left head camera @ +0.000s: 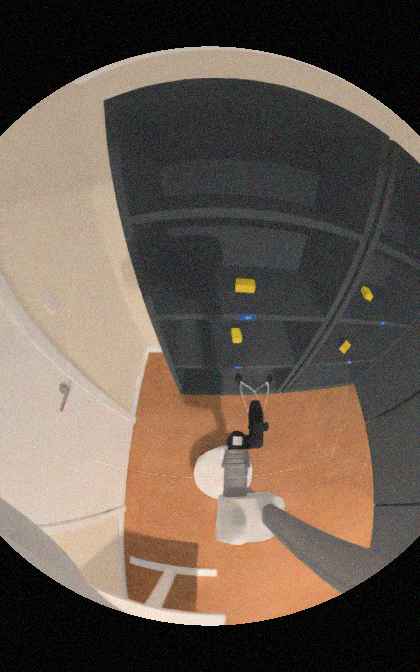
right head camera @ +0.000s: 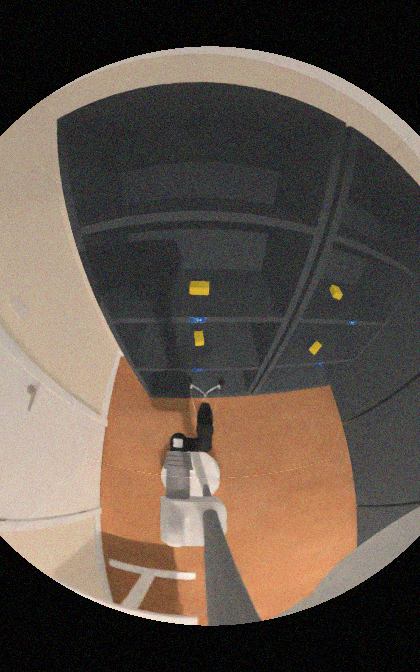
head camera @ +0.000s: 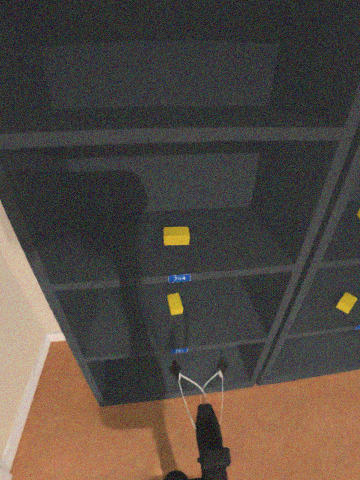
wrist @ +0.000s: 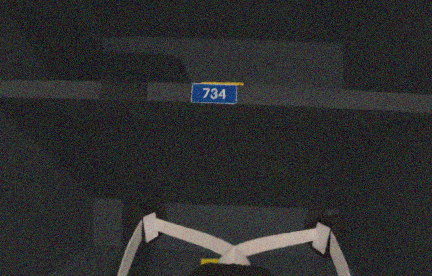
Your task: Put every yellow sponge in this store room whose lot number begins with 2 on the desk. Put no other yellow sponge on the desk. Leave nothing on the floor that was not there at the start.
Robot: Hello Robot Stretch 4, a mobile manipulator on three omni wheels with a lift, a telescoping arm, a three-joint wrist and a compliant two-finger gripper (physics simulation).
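Places are measured from the robot's base along level axes (x left, y down, z back), in centimetres.
Where they show: gripper, between the fingertips: [head camera: 197, 359] [wrist: 234, 216].
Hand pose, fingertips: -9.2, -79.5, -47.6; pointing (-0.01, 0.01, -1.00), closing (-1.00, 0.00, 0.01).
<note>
Each offset is from my fingertips to the top centre of the thing, as dx, dy, dz. "spot": to the spot under its first point.
A yellow sponge @(+3.5, -21.3, -40.8) [head camera: 176, 236] [left head camera: 245, 286] [right head camera: 199, 288] [wrist: 222, 83] lies on a dark shelf above a blue label @(spot: +4.0, -15.2, -20.6) [head camera: 179, 278] [left head camera: 247, 317] [right head camera: 197, 320] [wrist: 214, 93] that reads 734 in the wrist view. A second yellow sponge @(+4.1, +24.4, -44.8) [head camera: 175, 304] [left head camera: 236, 335] [right head camera: 199, 338] [wrist: 209, 261] lies one shelf lower; its label @(spot: +3.4, +31.1, -20.6) [head camera: 180, 351] [left head camera: 237, 367] [right head camera: 198, 370] is too small to read. My gripper [head camera: 199, 367] [left head camera: 254, 379] [right head camera: 205, 382] [wrist: 234, 216] is open and empty, in front of the lower shelves. The desk top does not show.
The neighbouring bay at the right holds yellow sponges @(-88.1, +24.4, -36.4) [head camera: 347, 303] [left head camera: 367, 293] [right head camera: 336, 292] with unreadable labels. A dark upright [head camera: 285, 300] divides the bays. A pale wall and a door with a handle [left head camera: 63, 396] stand at the left. A white T-shaped frame [left head camera: 172, 569] [right head camera: 152, 571] stands at the lower left.
</note>
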